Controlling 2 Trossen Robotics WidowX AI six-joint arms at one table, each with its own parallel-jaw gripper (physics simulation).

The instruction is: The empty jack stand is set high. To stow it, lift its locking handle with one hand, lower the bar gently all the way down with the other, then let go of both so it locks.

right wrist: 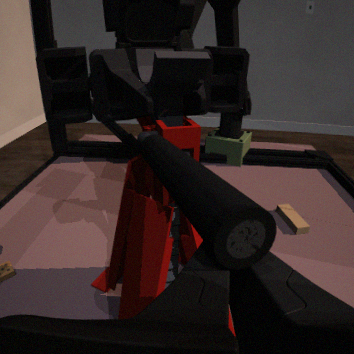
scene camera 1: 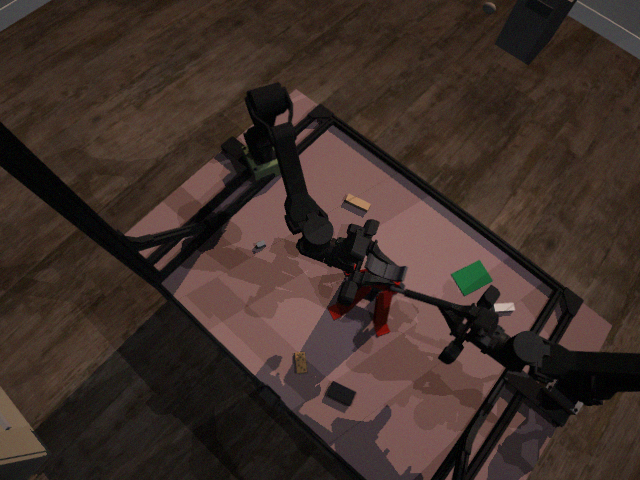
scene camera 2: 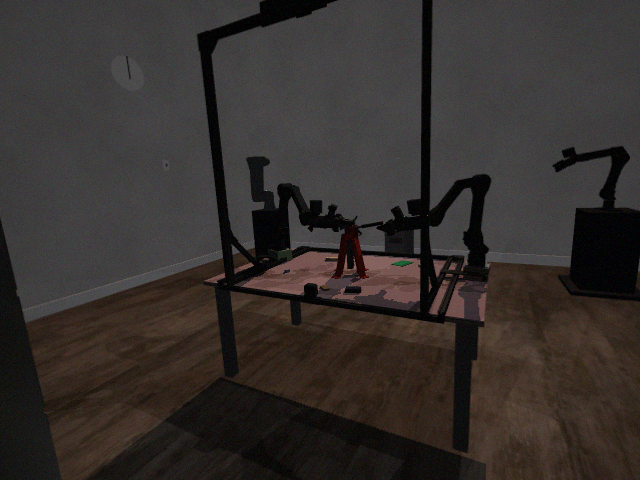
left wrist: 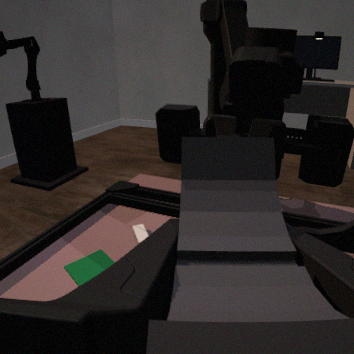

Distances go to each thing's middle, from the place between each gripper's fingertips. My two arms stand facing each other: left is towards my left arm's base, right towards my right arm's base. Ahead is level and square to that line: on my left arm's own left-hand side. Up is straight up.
Right now my right hand is 20 mm past the black locking handle (right wrist: pixel 239 232) and 40 mm to the right of it. The rest, counted from my right hand: green square (scene camera 1: pixel 474 276) 210 mm ahead, 70 mm to the right, 220 mm below; then dark bar and saddle (scene camera 1: pixel 395 273) 30 mm behind, 130 mm to the left, 70 mm below.
My left hand is 6 cm to the left of the black locking handle and 3 cm above it. The rest, counted from my left hand: green square 25 cm below, 23 cm ahead, 17 cm to the right; then dark bar and saddle 9 cm below, 3 cm to the left, 1 cm behind.
